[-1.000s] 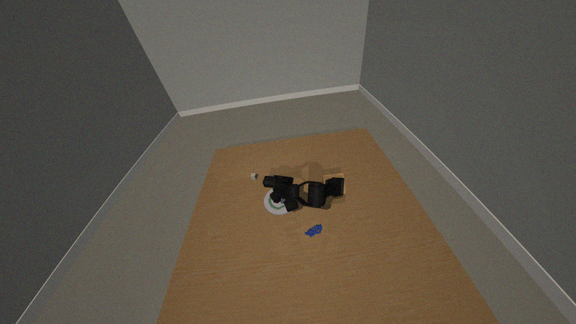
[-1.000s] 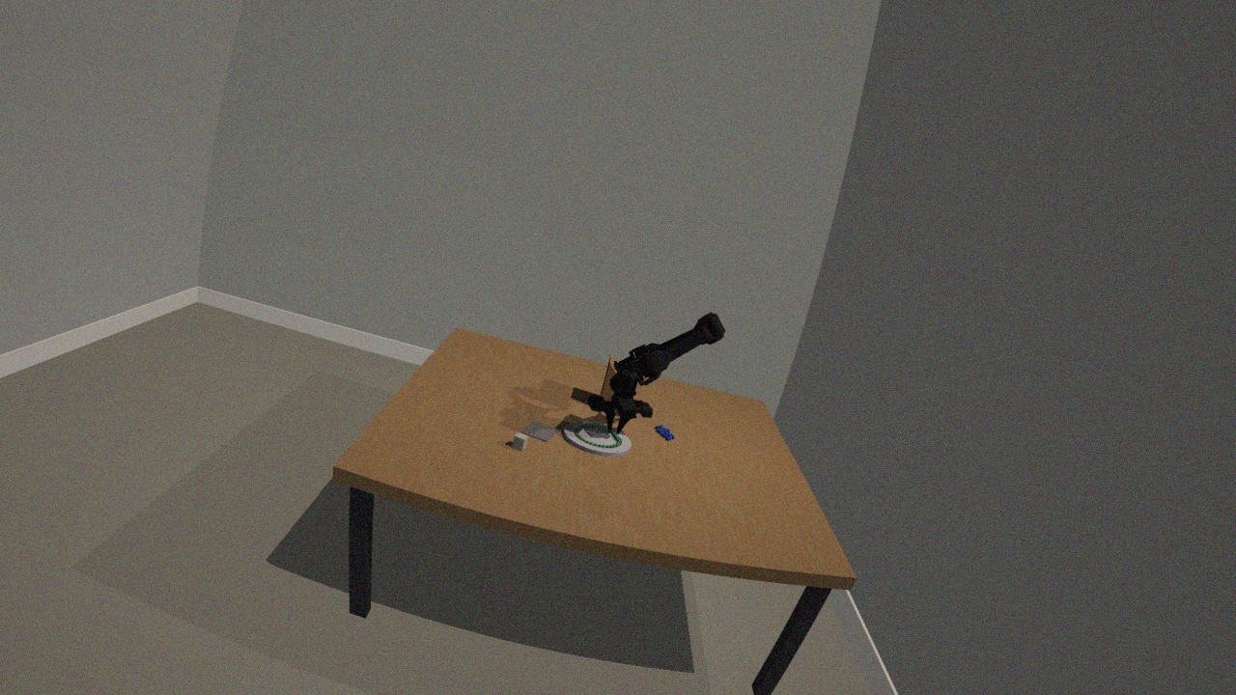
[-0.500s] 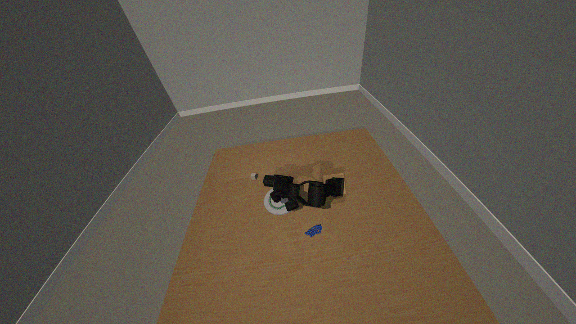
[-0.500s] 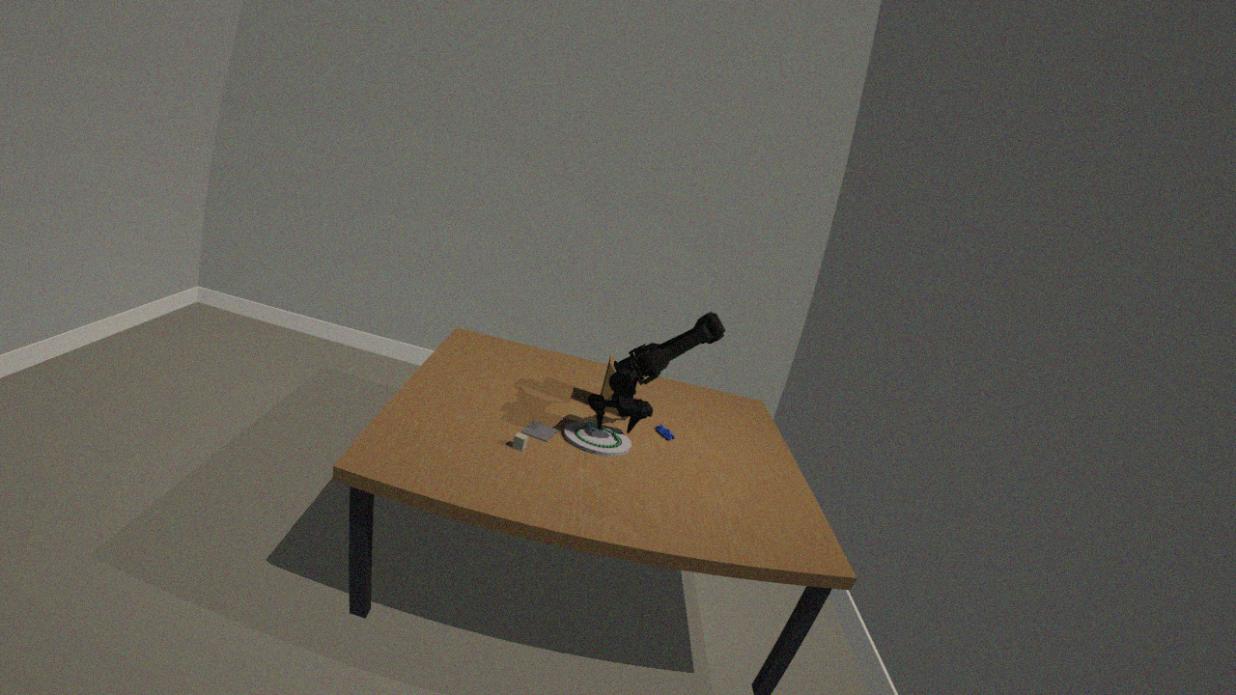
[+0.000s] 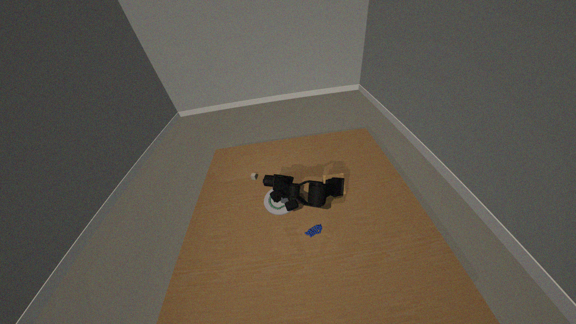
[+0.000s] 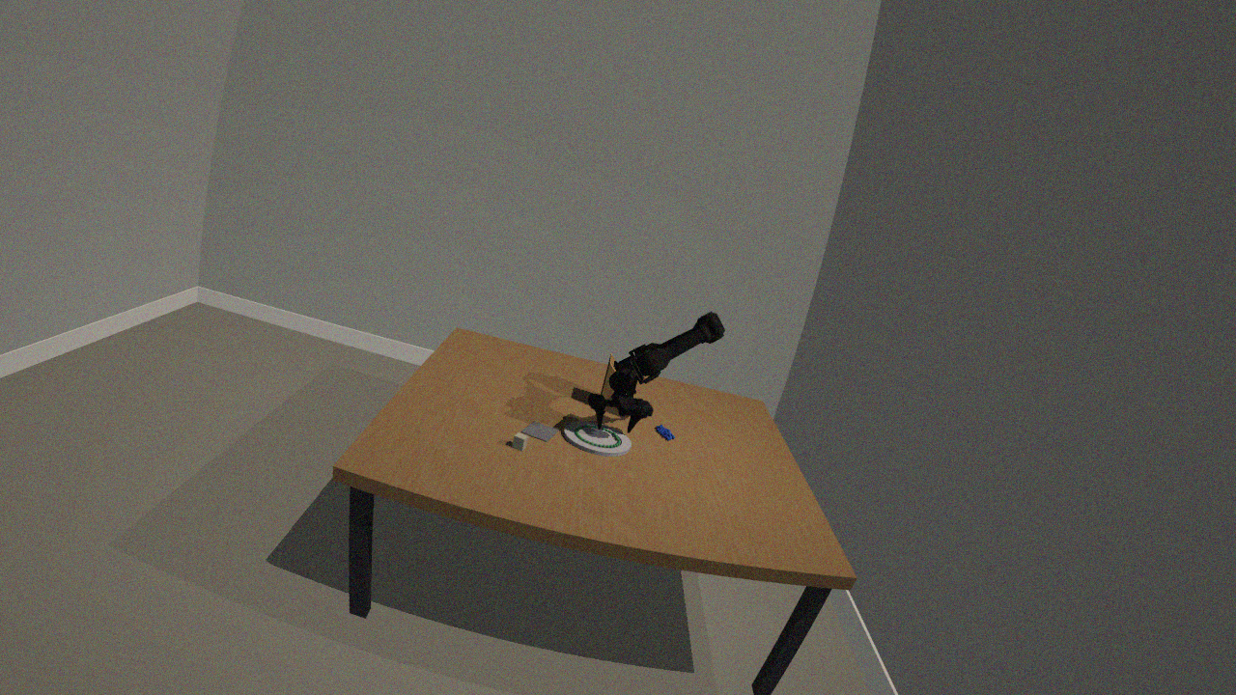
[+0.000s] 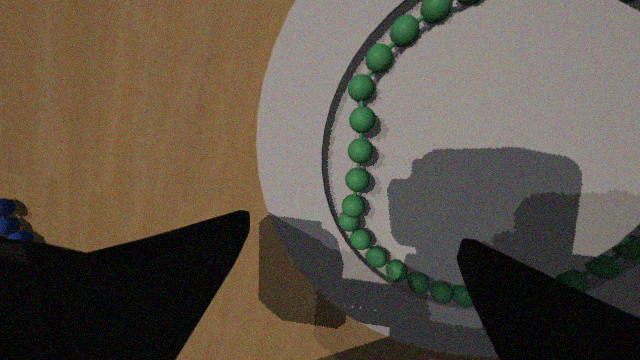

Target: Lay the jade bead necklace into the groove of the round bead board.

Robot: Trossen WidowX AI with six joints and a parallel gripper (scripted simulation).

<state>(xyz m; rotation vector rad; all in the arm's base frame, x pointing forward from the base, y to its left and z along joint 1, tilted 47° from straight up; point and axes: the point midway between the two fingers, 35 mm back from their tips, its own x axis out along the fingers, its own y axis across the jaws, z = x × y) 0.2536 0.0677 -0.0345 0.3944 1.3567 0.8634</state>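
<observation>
Now: gripper tip 5 cm short of the round bead board, 4 cm to the left of it and 1 cm above it. The rest, counted from my gripper tip: pale block: 23 cm ahead, 24 cm to the right; then flat grey plate: 9 cm ahead, 21 cm to the right, 2 cm below.
</observation>
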